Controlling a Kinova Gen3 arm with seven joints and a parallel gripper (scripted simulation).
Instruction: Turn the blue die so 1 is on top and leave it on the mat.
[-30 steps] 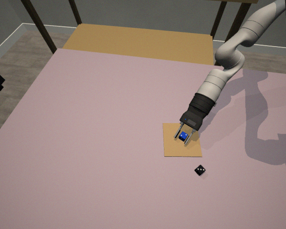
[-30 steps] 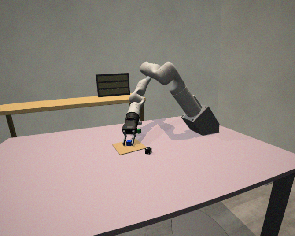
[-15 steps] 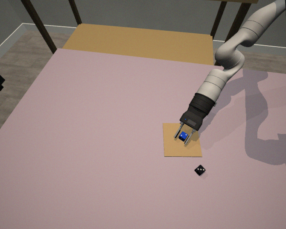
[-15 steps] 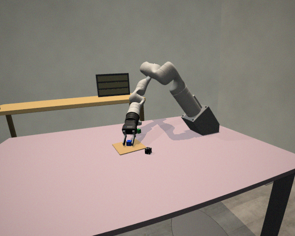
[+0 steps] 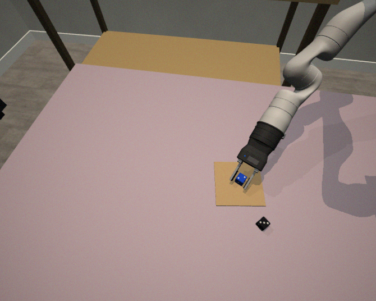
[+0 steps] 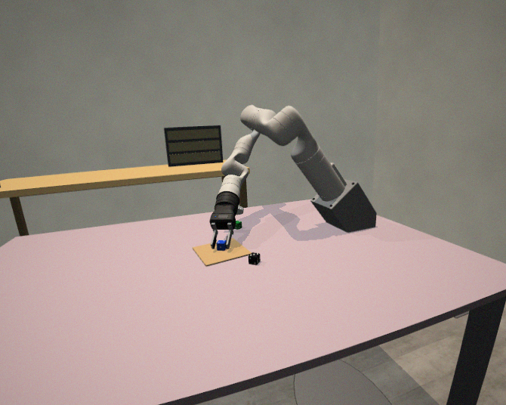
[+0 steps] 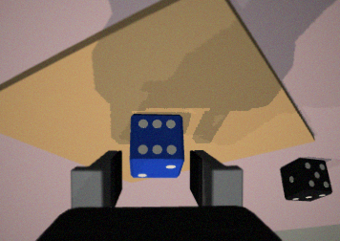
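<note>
Right now my hand is 1 cm to the left of the blue die and 1 cm above it. Also, from my hand: tan mat: 3 cm below; then black die: 6 cm behind, 12 cm to the left, 2 cm below; then green die: 11 cm behind, 17 cm to the right, 2 cm below.
</note>
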